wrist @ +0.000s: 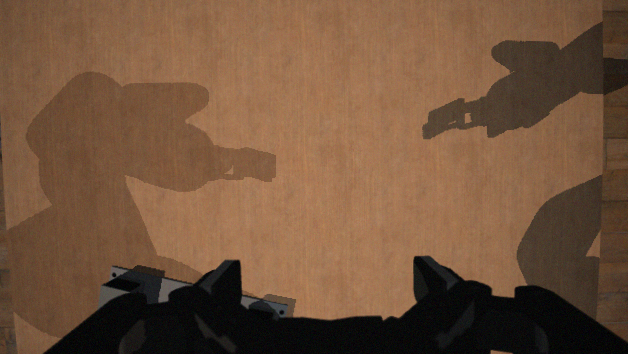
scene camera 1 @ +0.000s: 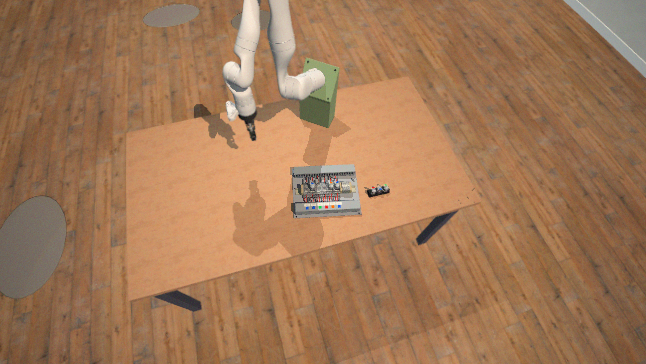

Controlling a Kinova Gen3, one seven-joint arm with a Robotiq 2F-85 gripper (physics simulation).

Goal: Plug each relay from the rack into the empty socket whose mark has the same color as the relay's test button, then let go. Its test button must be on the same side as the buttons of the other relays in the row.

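Frame: origin at the arm's base, x down, y left, z ahead, level; centimetres.
Seen in the pictures: gripper, fingertip midpoint: (wrist: 326, 277) (scene camera 1: 252, 131); arm's base, origin of the base link: (scene camera 1: 316, 79).
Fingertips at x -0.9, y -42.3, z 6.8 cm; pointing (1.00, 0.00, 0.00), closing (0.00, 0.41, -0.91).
Note:
Offsets run from my fingertips to a thing's top centre. "spot": to the spot under its first point. Level surfaces: height alone.
My gripper (scene camera 1: 253, 138) (wrist: 326, 277) is open and empty, above the table behind and to the left of the relay panel in the scene view. The grey relay panel (scene camera 1: 326, 212) (wrist: 175, 290) lies on the table; its edge shows at the lower left of the wrist view, partly hidden by my fingers. A row of relays {spot: dz +30.1, dx +25.8, dy +14.8 cm} (scene camera 1: 322, 187) stands on the panel, above a strip of blue, green, red and orange marks. The small black rack {spot: dz +49.7, dx +27.5, dy +33.9 cm} (scene camera 1: 378, 193) stands right of the panel and holds relays with coloured buttons. Which sockets are empty is too small to tell.
The wooden table {dx +29.0 cm} (scene camera 1: 190, 210) (wrist: 340, 150) carries the panel and rack. The green pedestal (scene camera 1: 317, 111) with the arm's base stands at the table's back edge, behind the panel. Shadows of the arm fall on the table to the left of the panel and near the back edge.

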